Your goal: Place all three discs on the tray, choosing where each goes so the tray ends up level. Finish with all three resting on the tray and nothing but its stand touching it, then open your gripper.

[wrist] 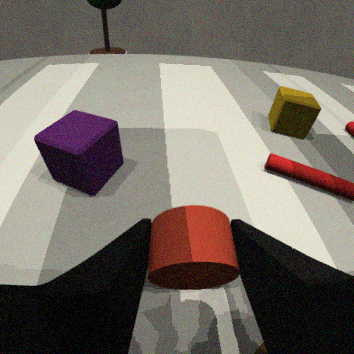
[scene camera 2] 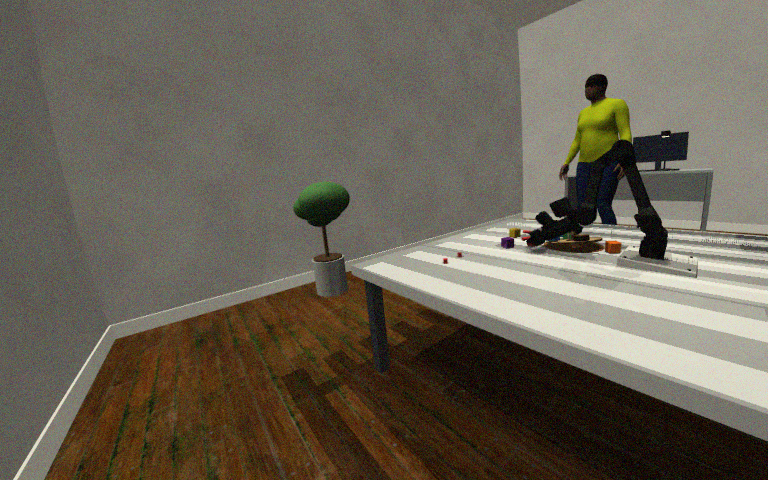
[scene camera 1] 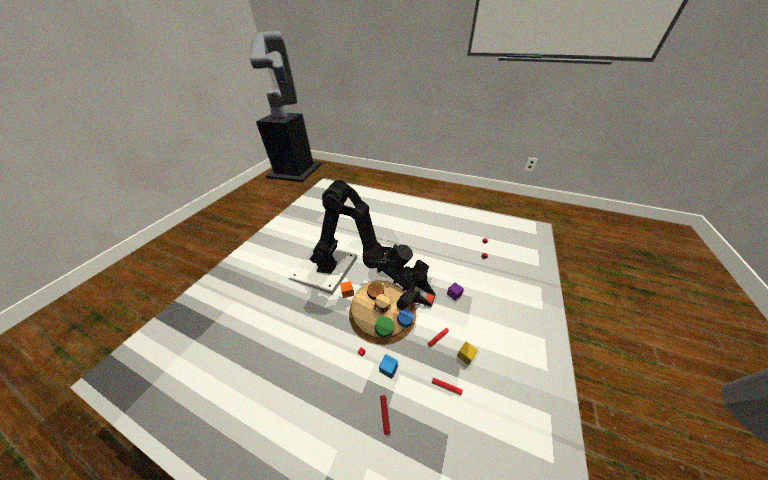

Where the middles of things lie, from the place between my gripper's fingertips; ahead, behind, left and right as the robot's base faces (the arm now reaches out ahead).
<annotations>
The tray stand (scene camera 1: 396,338) lies 160 mm behind my hand, 70 mm to the right of it and 10 mm above it. Round my hand: yellow cube (wrist: 293,111): 150 mm to the right, 120 mm ahead; red disc (wrist: 191,246): 10 mm behind.
</annotations>
